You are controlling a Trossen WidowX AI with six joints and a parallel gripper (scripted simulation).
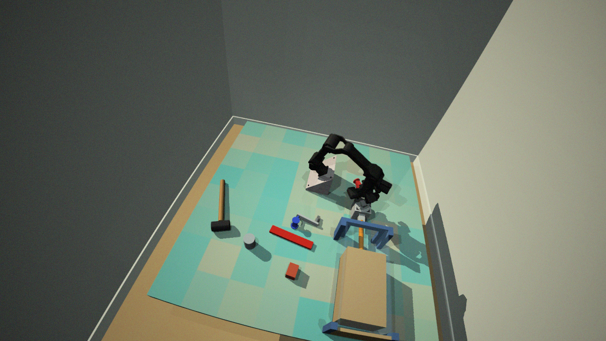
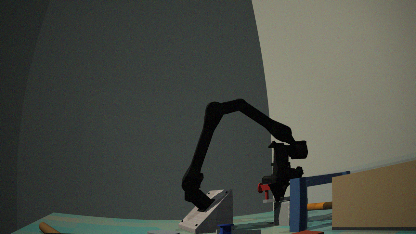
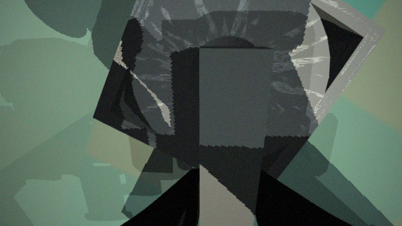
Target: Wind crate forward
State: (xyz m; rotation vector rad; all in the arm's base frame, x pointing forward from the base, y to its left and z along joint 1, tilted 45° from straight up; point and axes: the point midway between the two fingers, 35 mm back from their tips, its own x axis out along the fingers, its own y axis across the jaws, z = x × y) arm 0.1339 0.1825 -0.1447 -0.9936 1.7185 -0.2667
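Right now my gripper tip is 2 cm below the winch handle, 1 cm to the left of it and 1 cm past it. Also, from my gripper tip: red knob (5 cm behind, 5 cm above, 3 cm to the right); blue steel frame (20 cm ahead, 3 cm to the left, 2 cm above); grey winch (6 cm below, 3 cm ahead, 2 cm to the left).
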